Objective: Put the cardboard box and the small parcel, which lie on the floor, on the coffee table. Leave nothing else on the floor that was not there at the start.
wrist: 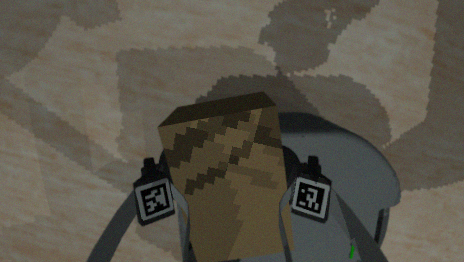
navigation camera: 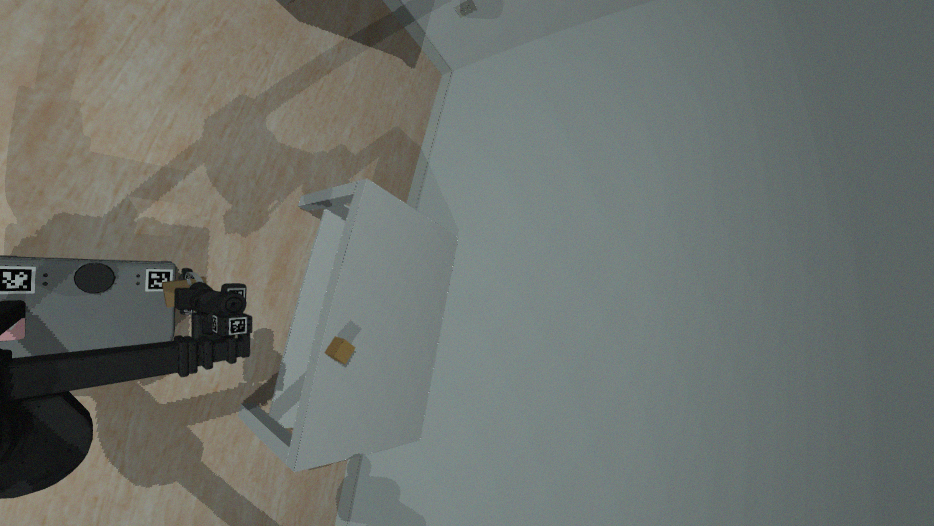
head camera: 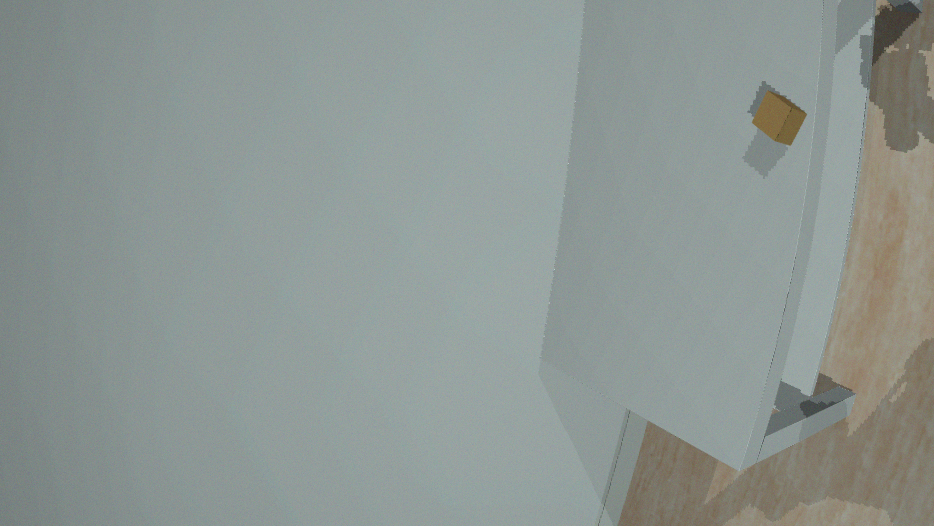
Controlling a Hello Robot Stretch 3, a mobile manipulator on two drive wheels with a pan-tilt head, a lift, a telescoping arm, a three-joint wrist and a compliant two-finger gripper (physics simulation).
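Frame: origin at the robot's base, x ahead, y left, z up, level; centimetres.
Where they show: gripper, between the fingertips: (wrist: 231,162); robot's base, origin of its link: (navigation camera: 95,276).
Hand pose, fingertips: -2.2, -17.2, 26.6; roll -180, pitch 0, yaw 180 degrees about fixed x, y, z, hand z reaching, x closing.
Things, the pixels of their centre, and the offset from my fingertips, as dx, dy, dz. Level surfaces: height alone.
- small orange-brown parcel, middle of its body: (head camera: 779,118) (navigation camera: 340,350) -16.9, -34.3, +20.9
- pale grey coffee table, height of its surface: dz +18.4
- brown cardboard box, middle of its body: (wrist: 232,174) (navigation camera: 185,291) +0.0, +0.0, +2.3
- Wood floor, height of its surface: dz -26.6
A small orange-brown parcel (head camera: 771,117) (navigation camera: 338,350) sits on the top of the pale grey coffee table (head camera: 653,261) (navigation camera: 385,280), close to its long edge away from the wall. My gripper (navigation camera: 183,292) (wrist: 231,162) is shut on the brown cardboard box (navigation camera: 170,294) (wrist: 230,200). In the wrist view the box fills the space between the two fingers and reaches past their tips. In the navigation camera view the gripper and box are at the end of my base, beside the table's long side and apart from it; the wrist partly hides the box.
My grey base (navigation camera: 120,320) (wrist: 345,170) and the black arm (navigation camera: 98,373) are on the near side of the table. A pale wall (head camera: 261,261) (navigation camera: 653,294) rises behind the table. Wood floor (head camera: 888,228) (navigation camera: 163,58) with cast shadows stretches around it. The table's legs reach the floor at both ends.
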